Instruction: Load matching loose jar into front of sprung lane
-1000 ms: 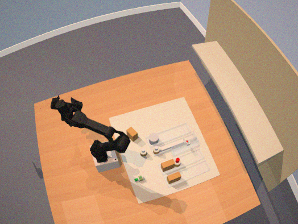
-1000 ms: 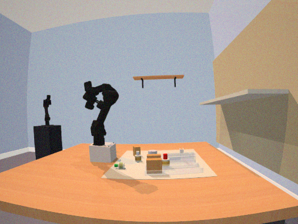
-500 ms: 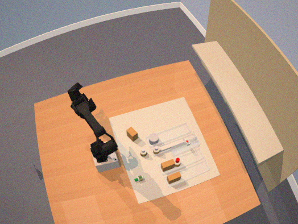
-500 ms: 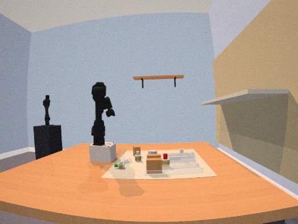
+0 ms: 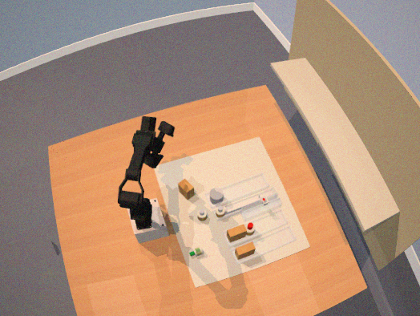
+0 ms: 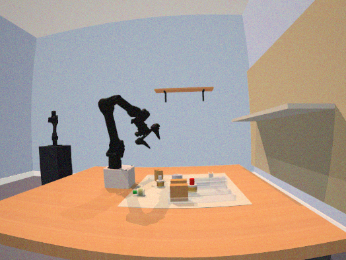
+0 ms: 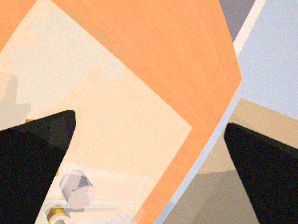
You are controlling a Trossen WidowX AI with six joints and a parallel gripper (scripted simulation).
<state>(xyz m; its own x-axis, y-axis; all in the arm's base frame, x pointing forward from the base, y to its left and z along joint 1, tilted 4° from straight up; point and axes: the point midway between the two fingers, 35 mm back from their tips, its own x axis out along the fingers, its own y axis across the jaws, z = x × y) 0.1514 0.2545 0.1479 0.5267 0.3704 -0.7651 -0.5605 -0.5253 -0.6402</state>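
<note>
Now: gripper tip 16 cm short of the grey can, 18 cm to the left of it and 19 cm above it. From my gripper tip the other things lie so: clear pusher lane: 31 cm ahead, 27 cm to the right, 20 cm below.
</note>
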